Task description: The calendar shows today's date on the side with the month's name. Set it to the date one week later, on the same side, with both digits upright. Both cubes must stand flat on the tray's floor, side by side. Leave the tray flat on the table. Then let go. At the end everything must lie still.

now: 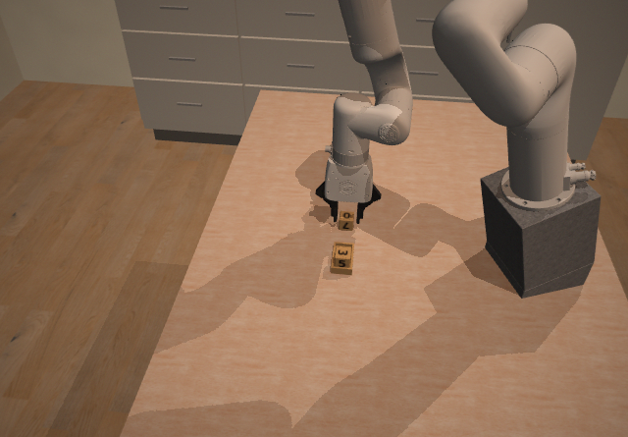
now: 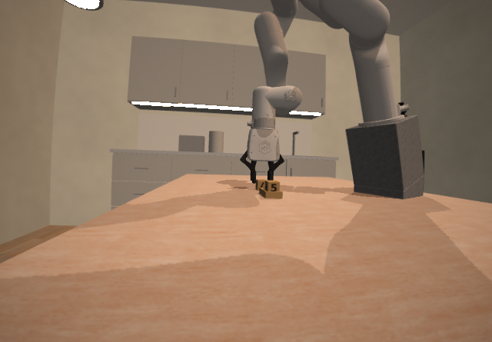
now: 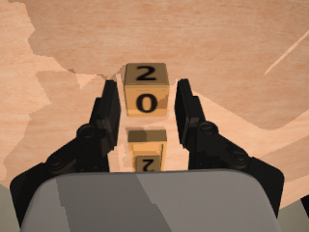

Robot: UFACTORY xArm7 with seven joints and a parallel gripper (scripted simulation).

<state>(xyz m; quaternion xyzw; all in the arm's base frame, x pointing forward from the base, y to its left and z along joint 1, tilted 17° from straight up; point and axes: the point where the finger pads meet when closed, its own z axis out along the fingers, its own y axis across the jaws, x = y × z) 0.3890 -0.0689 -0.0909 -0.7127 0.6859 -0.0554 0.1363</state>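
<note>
Right now my hand is 20 mm above the wooden cube.
</note>
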